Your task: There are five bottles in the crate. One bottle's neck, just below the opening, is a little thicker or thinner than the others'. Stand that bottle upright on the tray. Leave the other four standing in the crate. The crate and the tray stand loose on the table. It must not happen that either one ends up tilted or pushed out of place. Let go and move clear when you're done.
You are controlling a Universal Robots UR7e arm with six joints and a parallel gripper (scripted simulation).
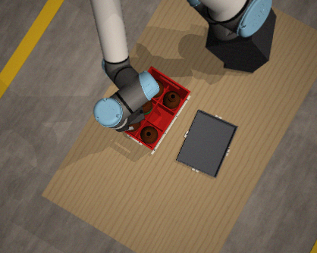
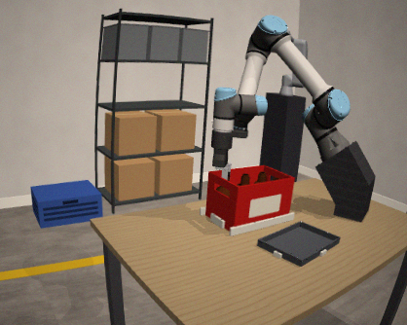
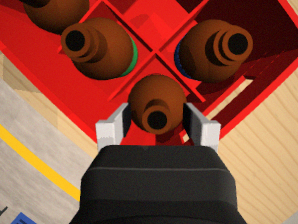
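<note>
The red crate lies 9 cm behind my hand, 8 cm below it and 5 cm to the left of it. From my hand the other things lie so: dark grey tray (33 cm to the left, 15 cm below, 8 cm behind).
</note>
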